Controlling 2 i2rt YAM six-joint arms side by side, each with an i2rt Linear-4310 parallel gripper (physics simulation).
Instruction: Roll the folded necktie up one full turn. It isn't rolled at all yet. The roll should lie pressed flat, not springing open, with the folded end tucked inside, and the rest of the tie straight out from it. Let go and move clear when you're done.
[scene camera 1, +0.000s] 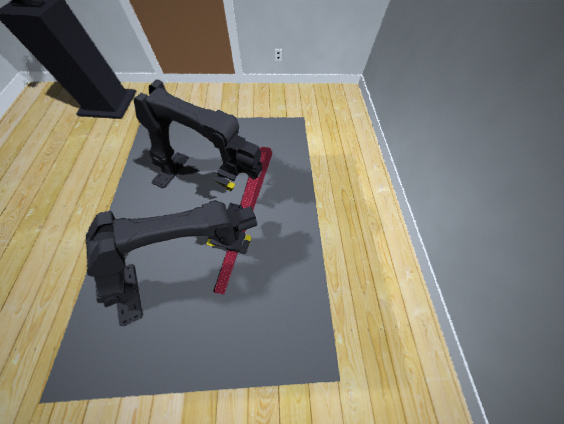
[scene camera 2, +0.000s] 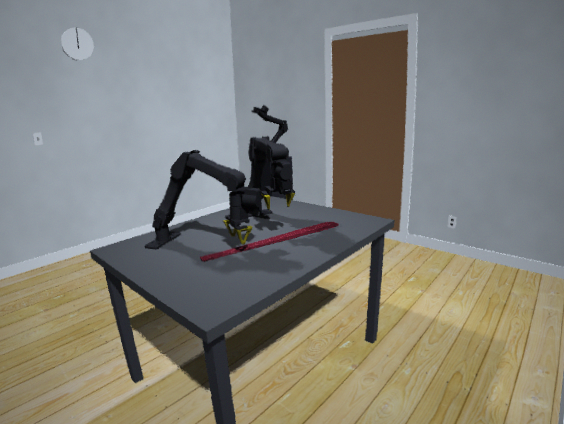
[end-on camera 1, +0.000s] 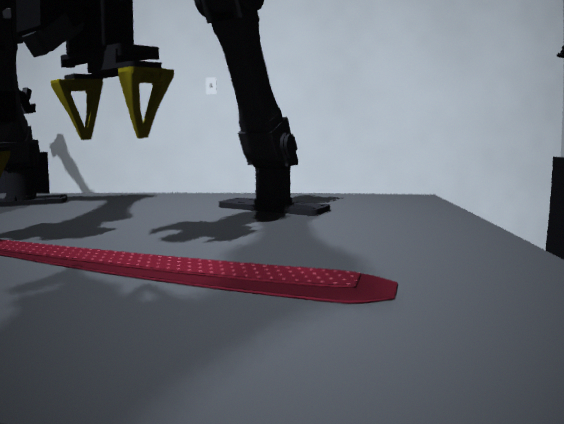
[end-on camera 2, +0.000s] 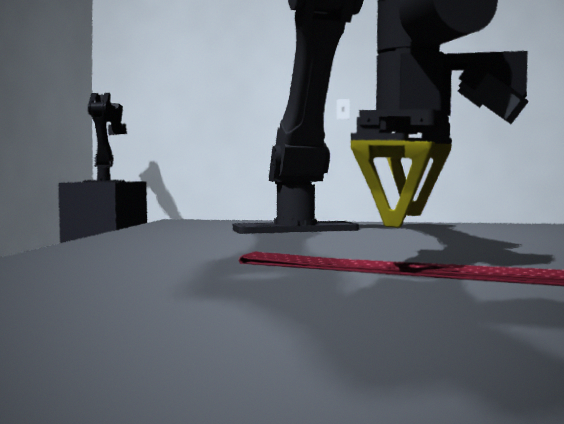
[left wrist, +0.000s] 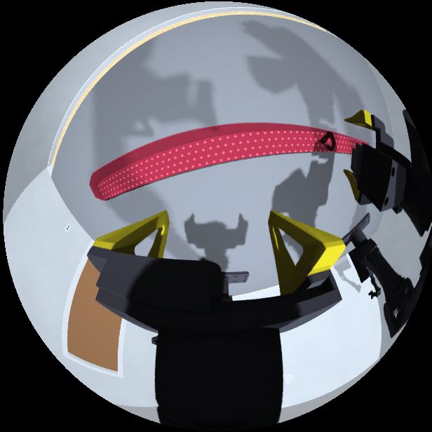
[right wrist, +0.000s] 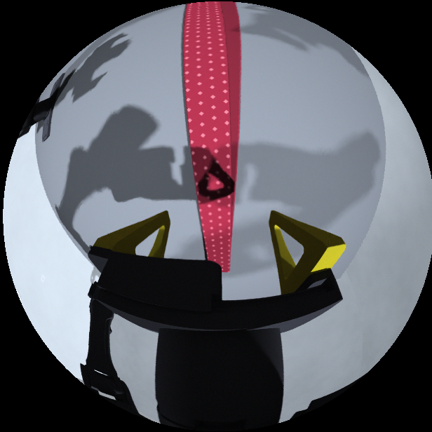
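Observation:
The red dotted necktie (scene camera 1: 227, 272) (scene camera 2: 295, 233) (end-on camera 1: 200, 272) (end-on camera 2: 325, 262) (left wrist: 225, 147) (right wrist: 207, 100) lies long, flat and unrolled. Its folded end is at the lower end in scene camera 1 and at the left in end-on camera 2. The layered ends show at the right in end-on camera 1. My right gripper (scene camera 2: 237, 237) (end-on camera 2: 403, 220) (right wrist: 219, 215) is open, pointing down above the tie near the folded end, one finger toward each side of it. My left gripper (scene camera 2: 278, 207) (end-on camera 1: 114, 137) (left wrist: 218, 216) is open and empty, higher, on the arm-base side of the tie.
The dark table (scene camera 1: 200, 350) (scene camera 2: 200, 305) carries both arm bases. The two grippers are close together in scene camera 1. Their shadows fall across the table and the tie. A dark pedestal (scene camera 1: 75, 60) stands behind the left arm, and a brown door (scene camera 2: 370, 125) is in the wall.

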